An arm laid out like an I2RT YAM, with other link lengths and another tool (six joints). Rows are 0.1 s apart.
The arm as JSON. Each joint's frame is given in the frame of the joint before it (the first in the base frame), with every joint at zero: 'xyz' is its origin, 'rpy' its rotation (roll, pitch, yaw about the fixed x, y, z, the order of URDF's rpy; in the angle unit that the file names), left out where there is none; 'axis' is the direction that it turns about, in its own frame. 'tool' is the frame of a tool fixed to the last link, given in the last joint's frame.
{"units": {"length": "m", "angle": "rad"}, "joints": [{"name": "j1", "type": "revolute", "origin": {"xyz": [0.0, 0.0, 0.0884]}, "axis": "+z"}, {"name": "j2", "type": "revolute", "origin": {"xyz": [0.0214, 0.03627, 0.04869]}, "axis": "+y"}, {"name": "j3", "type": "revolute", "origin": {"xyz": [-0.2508, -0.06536, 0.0]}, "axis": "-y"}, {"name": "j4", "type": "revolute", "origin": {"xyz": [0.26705, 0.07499, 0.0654]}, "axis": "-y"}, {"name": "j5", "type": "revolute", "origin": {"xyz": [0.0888, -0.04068, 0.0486]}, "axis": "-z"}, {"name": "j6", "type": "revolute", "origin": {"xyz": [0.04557, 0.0, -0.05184]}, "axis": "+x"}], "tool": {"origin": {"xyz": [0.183, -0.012, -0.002], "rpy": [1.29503, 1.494, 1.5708]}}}
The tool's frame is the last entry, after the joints.
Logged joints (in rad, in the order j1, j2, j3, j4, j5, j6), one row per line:
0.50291, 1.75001, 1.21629, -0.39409, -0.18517, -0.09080
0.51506, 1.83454, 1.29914, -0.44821, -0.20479, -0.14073
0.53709, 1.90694, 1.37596, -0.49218, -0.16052, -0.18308
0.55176, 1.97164, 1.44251, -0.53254, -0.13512, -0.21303
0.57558, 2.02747, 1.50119, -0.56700, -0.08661, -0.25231
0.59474, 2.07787, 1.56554, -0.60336, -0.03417, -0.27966
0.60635, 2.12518, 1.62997, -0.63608, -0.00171, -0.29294
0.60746, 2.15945, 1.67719, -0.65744, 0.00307, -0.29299
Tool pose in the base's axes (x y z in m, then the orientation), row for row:
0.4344, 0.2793, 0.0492, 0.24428, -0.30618, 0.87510, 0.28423
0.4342, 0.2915, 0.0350, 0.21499, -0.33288, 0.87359, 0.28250
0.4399, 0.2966, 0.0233, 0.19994, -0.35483, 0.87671, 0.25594
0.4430, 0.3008, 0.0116, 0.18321, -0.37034, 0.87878, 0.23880
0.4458, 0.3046, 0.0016, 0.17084, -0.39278, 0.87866, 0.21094
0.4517, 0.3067, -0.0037, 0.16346, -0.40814, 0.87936, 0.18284
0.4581, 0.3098, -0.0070, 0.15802, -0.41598, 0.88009, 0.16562
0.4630, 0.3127, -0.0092, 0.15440, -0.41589, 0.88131, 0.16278
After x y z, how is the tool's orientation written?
As a quaternion, w x y z.
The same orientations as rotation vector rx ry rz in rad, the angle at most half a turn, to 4 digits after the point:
-0.8361, 2.3897, 0.7762
-0.9231, 2.4225, 0.7834
-0.9919, 2.4508, 0.7155
-1.0447, 2.4789, 0.6736
-1.1155, 2.4954, 0.5991
-1.1638, 2.5075, 0.5214
-1.1898, 2.5172, 0.4737
-1.1919, 2.5258, 0.4665

